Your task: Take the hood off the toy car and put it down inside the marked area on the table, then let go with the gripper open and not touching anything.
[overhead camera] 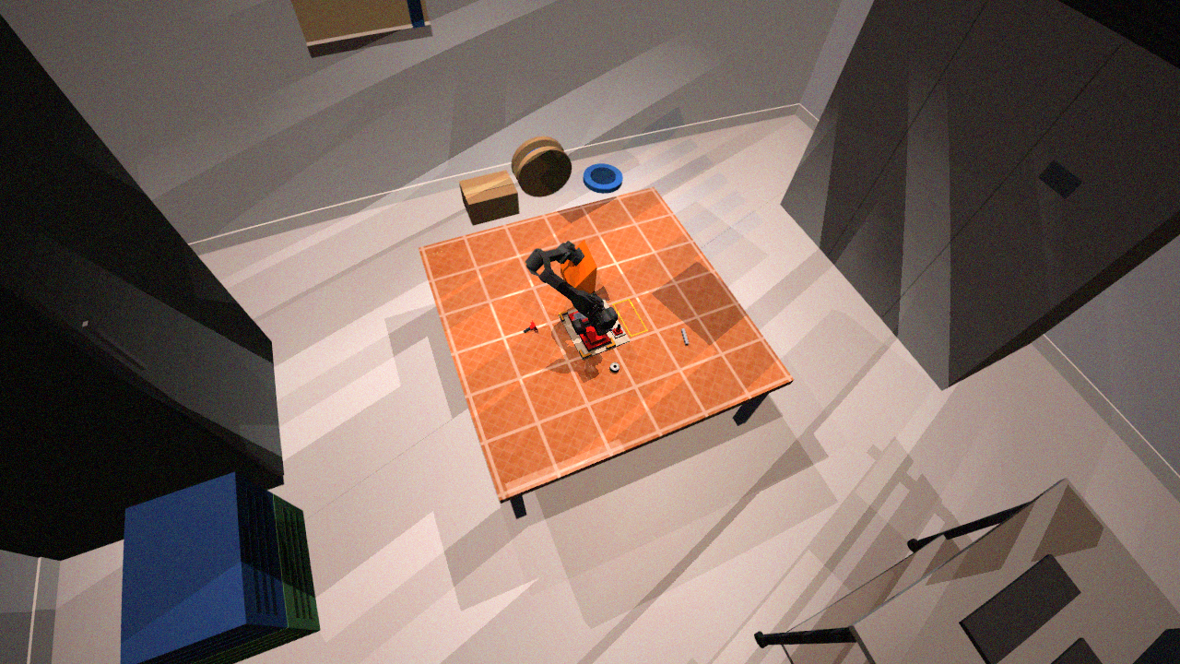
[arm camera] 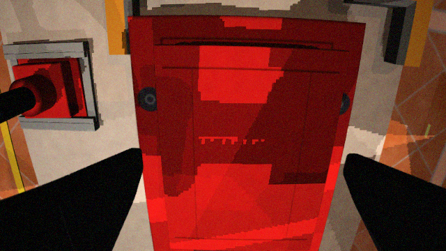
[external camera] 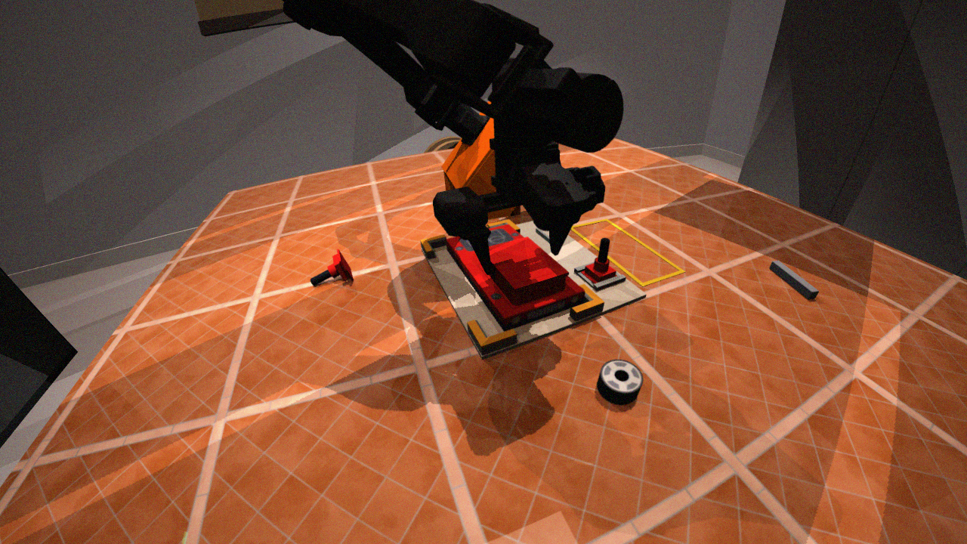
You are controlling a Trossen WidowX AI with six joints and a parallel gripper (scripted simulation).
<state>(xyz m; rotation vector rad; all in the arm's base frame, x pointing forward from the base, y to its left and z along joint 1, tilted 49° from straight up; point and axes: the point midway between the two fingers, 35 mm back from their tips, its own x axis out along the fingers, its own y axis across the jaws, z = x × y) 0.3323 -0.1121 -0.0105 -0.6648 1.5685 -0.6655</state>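
The red hood lies right at my gripper tip. Also, from my gripper tip: black-and-white wheel: 170 mm ahead, 20 mm to the left, 40 mm below.
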